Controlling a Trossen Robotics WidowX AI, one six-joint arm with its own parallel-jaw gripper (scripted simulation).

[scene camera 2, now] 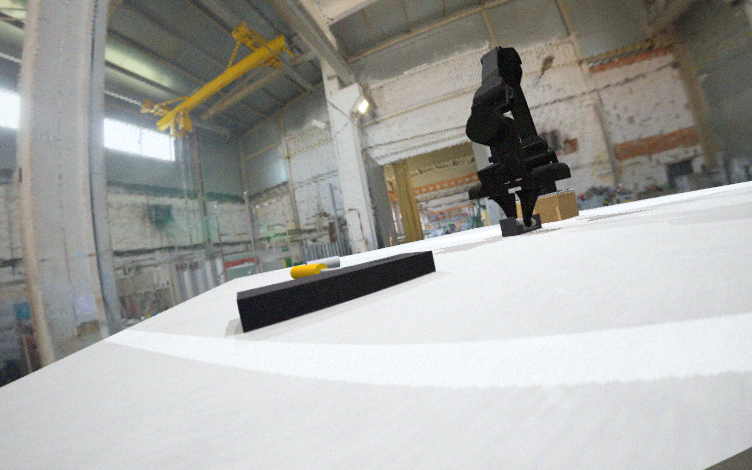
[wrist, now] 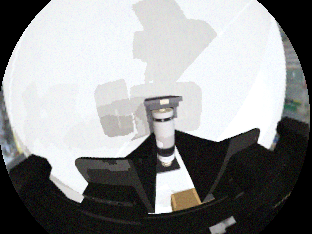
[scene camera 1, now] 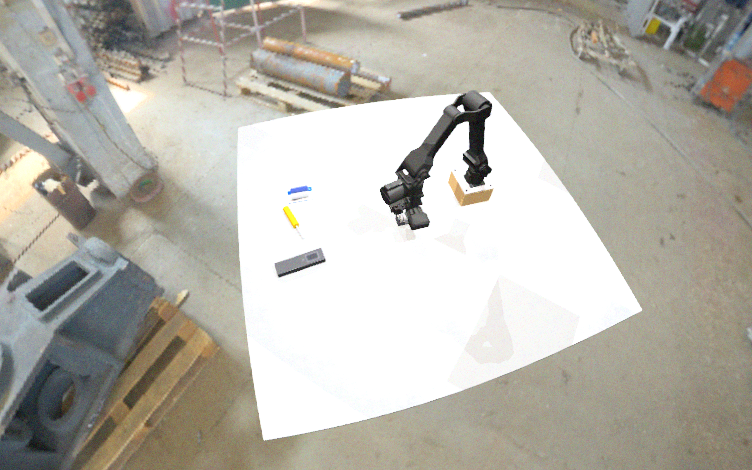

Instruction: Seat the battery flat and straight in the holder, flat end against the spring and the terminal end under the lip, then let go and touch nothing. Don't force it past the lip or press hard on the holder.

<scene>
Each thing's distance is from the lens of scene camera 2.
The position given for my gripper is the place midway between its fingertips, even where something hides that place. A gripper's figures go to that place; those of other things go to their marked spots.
my gripper (scene camera 2: 521, 226): 0.51 m
flat black box (scene camera 2: 264, 306): 0.15 m
</scene>
